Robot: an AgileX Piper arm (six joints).
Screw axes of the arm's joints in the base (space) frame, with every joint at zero. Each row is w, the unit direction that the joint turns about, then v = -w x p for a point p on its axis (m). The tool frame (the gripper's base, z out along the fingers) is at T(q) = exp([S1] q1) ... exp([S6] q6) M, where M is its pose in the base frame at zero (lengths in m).
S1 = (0, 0, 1, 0, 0, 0)
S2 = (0, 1, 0, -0.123, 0, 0)
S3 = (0, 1, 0, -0.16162, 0, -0.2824)
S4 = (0.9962, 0, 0.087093, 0, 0.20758, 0)
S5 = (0, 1, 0, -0.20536, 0, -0.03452)
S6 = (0.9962, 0, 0.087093, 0, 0.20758, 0)
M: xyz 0.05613 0 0.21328 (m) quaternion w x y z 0.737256 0 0.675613 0
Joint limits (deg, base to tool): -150..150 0..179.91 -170..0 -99.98..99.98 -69.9..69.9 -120..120
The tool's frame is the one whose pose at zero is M.
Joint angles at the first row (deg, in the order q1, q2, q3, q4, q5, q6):
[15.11 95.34 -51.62 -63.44 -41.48 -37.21]
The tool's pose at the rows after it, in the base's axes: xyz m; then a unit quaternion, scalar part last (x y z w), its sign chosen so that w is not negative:
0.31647, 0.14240, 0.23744, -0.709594, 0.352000, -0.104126, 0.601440
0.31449, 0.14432, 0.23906, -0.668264, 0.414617, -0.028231, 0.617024
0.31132, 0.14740, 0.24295, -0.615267, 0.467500, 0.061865, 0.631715
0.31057, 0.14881, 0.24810, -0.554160, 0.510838, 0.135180, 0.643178
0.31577, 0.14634, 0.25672, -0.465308, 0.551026, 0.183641, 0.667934
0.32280, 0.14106, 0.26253, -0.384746, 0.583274, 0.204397, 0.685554
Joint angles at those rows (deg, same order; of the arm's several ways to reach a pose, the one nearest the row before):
[15.11 95.34 -51.56 -65.60 -41.58 -26.21]
[15.11 95.34 -51.56 -66.17 -43.56 -13.59]
[15.11 95.34 -51.56 -66.22 -47.27 -0.53]
[15.11 95.34 -51.52 -63.74 -50.23 9.39]
[15.11 95.34 -51.49 -55.49 -51.87 15.15]
[15.11 95.34 -51.49 -47.04 -51.41 17.95]

